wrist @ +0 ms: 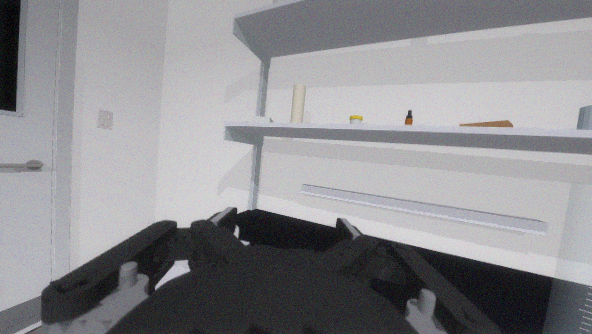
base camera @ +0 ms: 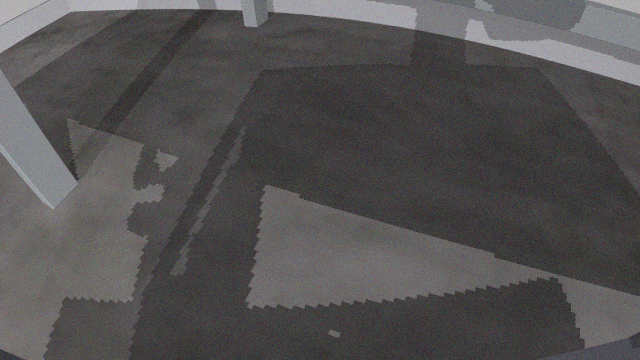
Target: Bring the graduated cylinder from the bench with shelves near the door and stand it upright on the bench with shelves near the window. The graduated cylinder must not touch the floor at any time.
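Frame: origin at the arm's base, x back, y right, z up, level; centimetres.
Seen in the pictures: gripper, fingertip midpoint: (wrist: 286,223).
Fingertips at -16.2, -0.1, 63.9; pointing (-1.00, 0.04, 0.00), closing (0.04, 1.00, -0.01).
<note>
A point is followed by its place in that frame, as x, y, z.
The graduated cylinder (wrist: 575,305) @(-20.0, 38.3, 54.2) shows in part at the lower right edge of the wrist view, as a clear upright wall with white scale marks. Its base and the rest of it are out of view. It is on the right of my gripper (wrist: 286,223) @(-16.2, -0.1, 63.9), which is open with nothing between its fingertips. The bench with shelves near the door has a black top (wrist: 480,265) @(-59.7, 74.8, 36.6) behind the fingers and shelves above it. The bench near the window does not show.
The middle shelf (wrist: 400,134) @(-56.7, 35.2, 80.4) holds a cream cylinder (wrist: 298,104) @(-76.1, 2.3, 91.7), a yellow-lidded jar (wrist: 355,119) @(-70.2, 24.9, 86.8), a small amber bottle (wrist: 409,119) @(-65.0, 43.4, 87.9) and a brown block (wrist: 492,124) @(-50.8, 59.9, 85.4). The door (wrist: 30,215) @(-96.2, -131.2, 26.1) is at the left. In the base view, bench legs (base camera: 37,145) @(-44.2, -41.5, -29.4) (base camera: 255,14) @(-98.5, -15.4, -35.9) stand at left and back.
</note>
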